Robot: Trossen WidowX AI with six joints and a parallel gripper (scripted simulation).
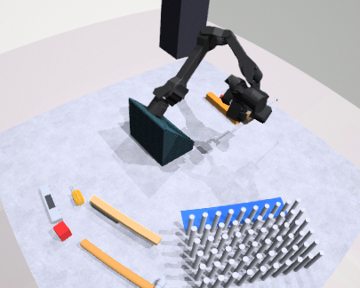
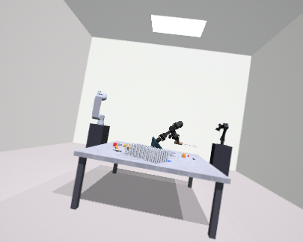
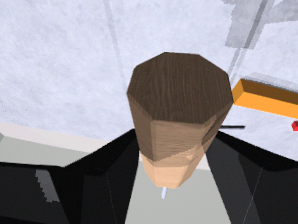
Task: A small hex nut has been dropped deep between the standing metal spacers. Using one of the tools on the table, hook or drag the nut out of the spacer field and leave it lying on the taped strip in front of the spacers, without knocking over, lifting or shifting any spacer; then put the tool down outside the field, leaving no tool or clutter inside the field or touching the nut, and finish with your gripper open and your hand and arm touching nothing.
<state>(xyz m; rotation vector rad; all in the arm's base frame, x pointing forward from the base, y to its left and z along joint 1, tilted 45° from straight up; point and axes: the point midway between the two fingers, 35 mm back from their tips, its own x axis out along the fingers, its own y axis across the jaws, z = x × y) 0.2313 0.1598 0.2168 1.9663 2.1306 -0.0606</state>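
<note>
Right now the wooden-handled screwdriver is 100 mm to the left of my gripper tip and 20 mm behind it. The rest, counted from my gripper tip: thin metal piece 210 mm to the left, 170 mm below, 140 mm behind; then orange bar 230 mm behind, 150 mm below, 90 mm to the left; then blue strip 230 mm to the right, 230 mm ahead, 170 mm below.
</note>
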